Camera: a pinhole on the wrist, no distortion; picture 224 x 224 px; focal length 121.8 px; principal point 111.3 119.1 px. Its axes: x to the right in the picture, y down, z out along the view. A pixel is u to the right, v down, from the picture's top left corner.
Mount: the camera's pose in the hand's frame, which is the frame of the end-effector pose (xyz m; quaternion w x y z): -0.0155 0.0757 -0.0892 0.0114 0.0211 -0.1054 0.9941
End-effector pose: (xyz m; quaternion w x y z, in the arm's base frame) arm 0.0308 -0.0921 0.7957 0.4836 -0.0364 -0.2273 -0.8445
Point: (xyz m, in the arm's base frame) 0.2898 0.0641 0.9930
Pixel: 213.5 22.9
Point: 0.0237 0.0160 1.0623
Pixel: 114.0 104.7
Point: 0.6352 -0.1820 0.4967
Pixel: behind the camera
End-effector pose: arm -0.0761 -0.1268 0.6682 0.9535 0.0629 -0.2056 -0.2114
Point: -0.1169 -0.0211 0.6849
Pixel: 180.0 85.5
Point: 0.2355 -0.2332 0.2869
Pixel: behind the camera
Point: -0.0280 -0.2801 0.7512
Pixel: 16.3 208.7
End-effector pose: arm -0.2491 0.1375 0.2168 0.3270 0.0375 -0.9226 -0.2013
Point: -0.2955 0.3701 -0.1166
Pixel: 172.9 93.3
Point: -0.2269 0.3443 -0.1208
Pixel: 196.2 100.7
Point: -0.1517 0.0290 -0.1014
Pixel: outside the picture
